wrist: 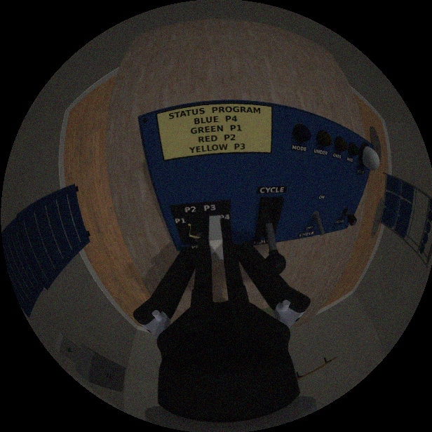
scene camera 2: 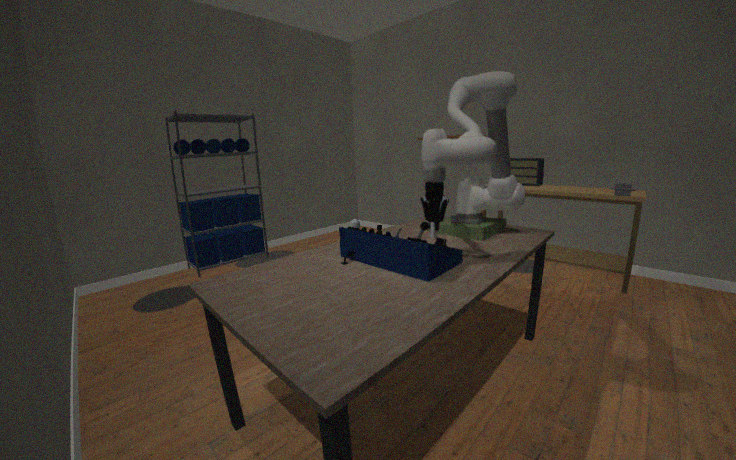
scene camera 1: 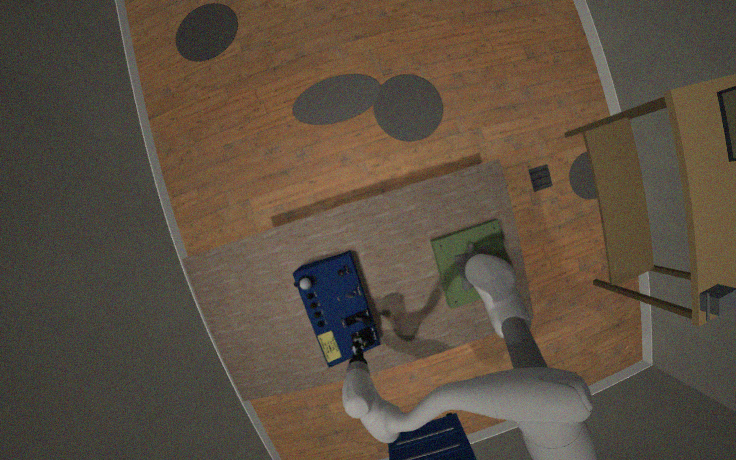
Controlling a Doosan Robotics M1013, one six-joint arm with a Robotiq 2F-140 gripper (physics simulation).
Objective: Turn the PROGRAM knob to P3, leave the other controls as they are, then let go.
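Seen in the pictures: gripper, between the fingertips: (scene camera 2: 433, 238) (scene camera 1: 358, 339); arm's base, origin of its link: (scene camera 2: 469, 221) (scene camera 1: 474, 267).
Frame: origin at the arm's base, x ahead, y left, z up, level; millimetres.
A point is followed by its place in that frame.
Note:
The blue control panel (scene camera 1: 332, 290) {x 688, y -134, z 43 mm} (scene camera 2: 388, 254) {x 829, y 29, z 12 mm} (wrist: 215, 175) lies on the table. In the wrist view, the black PROGRAM plate (wrist: 200, 218) has labels P1 to P4. The dark PROGRAM knob has a bent yellow mark (wrist: 191, 234); its upper end lies below P2, on the side toward P1. The fingers hide part of the knob, so its exact setting is unclear. My gripper (scene camera 1: 357, 342) {x 651, y 135, z 59 mm} (scene camera 2: 433, 230) {x 651, y 135, z 59 mm} (wrist: 214, 224) is shut and empty. Its pale tips are low over the plate, right of the yellow mark, below P3 and beside P4. Contact with the knob cannot be told.
The CYCLE lever (scene camera 2: 424, 225) {x 591, y 48, z 91 mm} (wrist: 275, 262) stands close to the right of my fingers in the wrist view. A toggle switch (wrist: 318, 220), the MODE knob (wrist: 301, 132) and a white ball knob (scene camera 1: 305, 283) {x 771, y -222, z 122 mm} (wrist: 370, 158) are farther right. A green base (scene camera 1: 445, 260) {x 134, y -87, z -1 mm} bears the arm.

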